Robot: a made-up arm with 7 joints.
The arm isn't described. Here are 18 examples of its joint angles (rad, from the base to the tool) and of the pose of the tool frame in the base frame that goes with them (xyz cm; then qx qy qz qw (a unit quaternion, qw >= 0)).
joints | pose
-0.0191 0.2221 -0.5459 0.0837 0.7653 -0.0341 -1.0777 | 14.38 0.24 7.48 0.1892 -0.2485 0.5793 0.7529
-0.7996 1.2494 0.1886 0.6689 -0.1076 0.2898 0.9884 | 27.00 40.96 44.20 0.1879 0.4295 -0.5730 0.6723
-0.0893 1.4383 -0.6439 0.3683 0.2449 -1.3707 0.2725 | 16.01 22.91 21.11 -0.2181 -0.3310 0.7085 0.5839
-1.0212 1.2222 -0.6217 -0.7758 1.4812 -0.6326 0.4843 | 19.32 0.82 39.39 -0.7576 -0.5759 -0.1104 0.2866
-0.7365 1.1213 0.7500 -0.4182 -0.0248 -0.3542 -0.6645 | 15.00 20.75 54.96 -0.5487 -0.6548 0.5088 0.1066
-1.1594 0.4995 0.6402 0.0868 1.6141 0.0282 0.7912 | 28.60 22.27 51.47 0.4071 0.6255 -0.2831 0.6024
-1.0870 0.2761 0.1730 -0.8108 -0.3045 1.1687 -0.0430 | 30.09 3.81 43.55 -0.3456 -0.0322 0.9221 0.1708
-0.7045 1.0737 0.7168 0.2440 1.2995 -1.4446 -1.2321 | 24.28 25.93 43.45 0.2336 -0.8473 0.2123 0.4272
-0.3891 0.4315 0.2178 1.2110 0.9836 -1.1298 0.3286 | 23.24 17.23 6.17 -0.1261 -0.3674 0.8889 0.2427
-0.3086 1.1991 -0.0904 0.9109 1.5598 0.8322 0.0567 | 20.62 40.40 34.61 -0.3893 0.9073 -0.0332 0.1554
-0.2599 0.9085 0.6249 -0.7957 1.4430 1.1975 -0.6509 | 5.94 24.57 43.30 0.0299 0.5768 -0.6056 0.5473
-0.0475 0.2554 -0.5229 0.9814 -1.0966 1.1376 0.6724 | -7.06 6.02 -1.36 -0.8914 0.0708 -0.4386 0.0898
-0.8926 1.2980 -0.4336 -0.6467 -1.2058 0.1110 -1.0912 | 25.04 7.80 40.29 -0.1284 -0.0573 0.4999 0.8546
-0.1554 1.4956 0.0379 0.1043 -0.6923 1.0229 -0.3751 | 18.95 36.31 30.92 -0.4383 0.2398 -0.8659 0.0256
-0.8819 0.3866 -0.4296 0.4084 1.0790 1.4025 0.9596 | 34.08 13.03 30.53 0.0802 0.7688 -0.3728 0.5134
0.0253 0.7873 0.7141 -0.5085 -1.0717 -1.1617 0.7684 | 7.41 27.52 41.20 0.7673 -0.2669 -0.4915 0.3136
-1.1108 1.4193 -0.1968 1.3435 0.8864 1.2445 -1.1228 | 14.13 40.54 47.80 -0.6292 0.0815 -0.6213 0.4599
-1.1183 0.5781 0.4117 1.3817 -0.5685 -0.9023 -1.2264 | 37.77 24.73 28.86 -0.4191 -0.0454 0.8753 0.2370
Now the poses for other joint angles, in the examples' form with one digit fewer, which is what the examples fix.
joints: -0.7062 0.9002 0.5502 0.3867 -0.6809 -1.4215 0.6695
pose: 18.6 31.8 45.1 0.854 -0.100 -0.341 0.381
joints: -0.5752 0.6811 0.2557 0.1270 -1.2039 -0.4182 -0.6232
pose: 31.0 22.7 33.0 -0.550 0.179 0.795 0.180
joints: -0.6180 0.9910 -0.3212 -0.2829 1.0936 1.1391 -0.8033
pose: 26.7 21.0 37.7 -0.195 0.677 -0.706 0.070
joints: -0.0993 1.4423 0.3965 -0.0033 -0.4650 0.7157 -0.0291
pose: 21.6 36.2 38.7 -0.110 0.432 -0.881 0.159
